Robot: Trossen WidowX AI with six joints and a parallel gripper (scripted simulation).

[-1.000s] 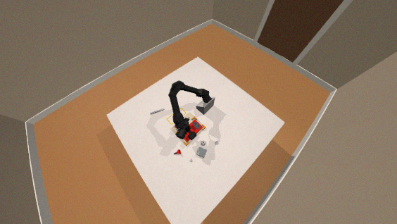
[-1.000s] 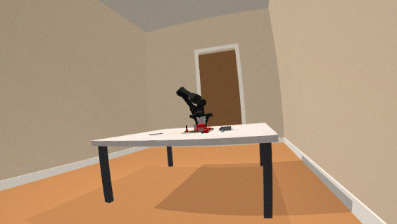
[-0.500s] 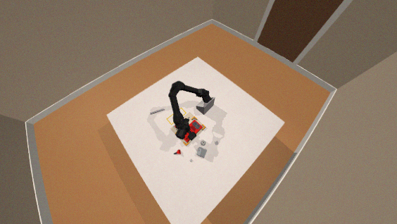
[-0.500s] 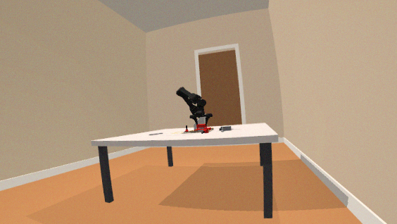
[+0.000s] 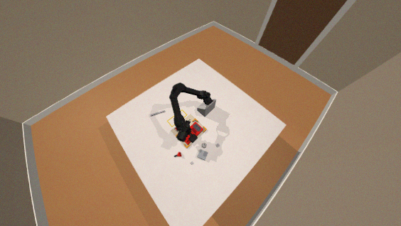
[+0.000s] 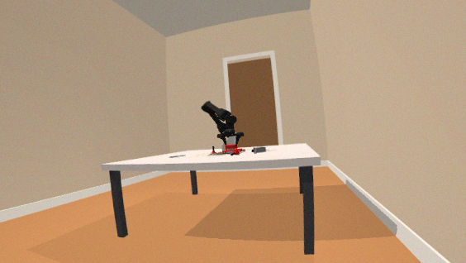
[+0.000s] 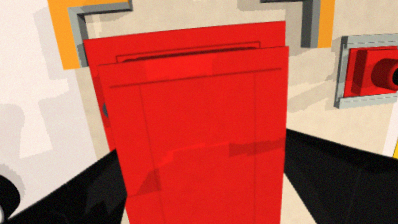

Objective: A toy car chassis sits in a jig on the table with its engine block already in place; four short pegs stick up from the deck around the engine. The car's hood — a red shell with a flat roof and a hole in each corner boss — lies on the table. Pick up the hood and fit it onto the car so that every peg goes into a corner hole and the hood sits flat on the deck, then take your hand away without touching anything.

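The red hood is 1 cm above my gripper tip. From my gripper tip the other things lie so: thin grey rod (40 cm to the right, 8 cm ahead, 4 cm below); grey engine block (2 cm below, 1 cm behind); tiny grey piece (24 cm to the left, 14 cm behind, 5 cm below).
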